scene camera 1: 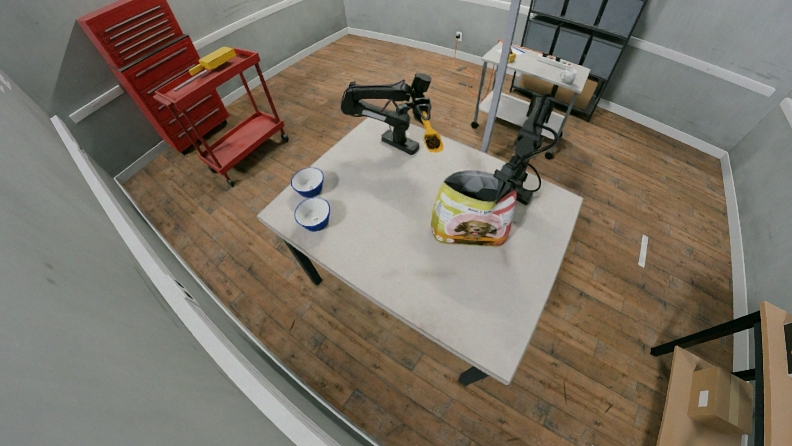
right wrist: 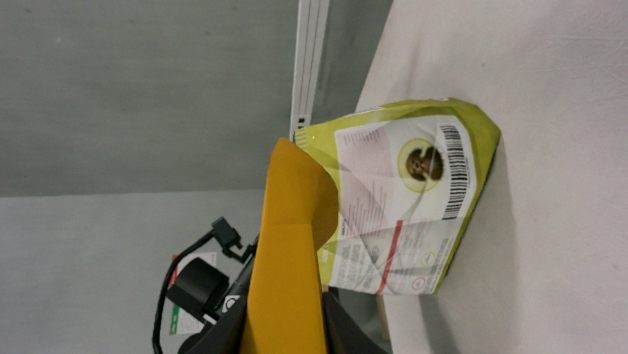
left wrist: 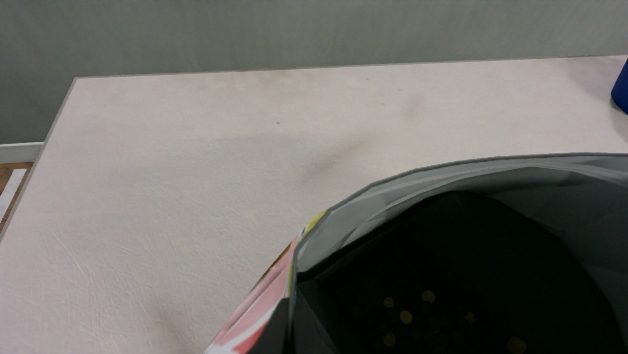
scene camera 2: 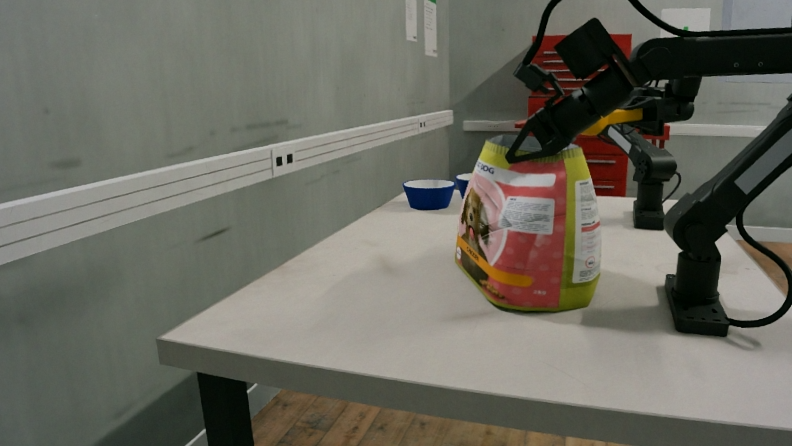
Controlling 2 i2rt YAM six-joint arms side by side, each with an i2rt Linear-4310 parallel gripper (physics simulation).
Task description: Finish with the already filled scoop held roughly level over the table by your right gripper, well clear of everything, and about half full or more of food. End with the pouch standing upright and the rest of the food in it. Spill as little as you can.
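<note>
The pouch (scene camera 1: 471, 224) (scene camera 2: 532, 238) (left wrist: 257, 312) (right wrist: 370, 175) stands roughly upright on the table (scene camera 1: 382, 260) (scene camera 2: 310, 310), its mouth open upward. A few dim food pieces (left wrist: 406, 316) show inside it; the rest of the inside is dark. My left gripper (scene camera 1: 500, 196) (scene camera 2: 511, 158) (left wrist: 291, 310) is shut on the pouch's rim. My right gripper (scene camera 1: 425, 114) (right wrist: 286, 307) is shut on the handle of the yellow scoop (scene camera 1: 440, 147) (scene camera 2: 615, 118) (right wrist: 287, 245). The scoop looks roughly level, apart from the pouch, with brown food (scene camera 1: 432, 142) in its bowl.
Two blue-and-white bowls (scene camera 1: 308, 182) (scene camera 1: 312, 214) stand at the table's far end from the pouch. A red cart (scene camera 1: 243, 145) and a white side table (scene camera 1: 576, 83) stand on the floor away from the worktable. A metal post (scene camera 1: 498, 94) rises behind the table.
</note>
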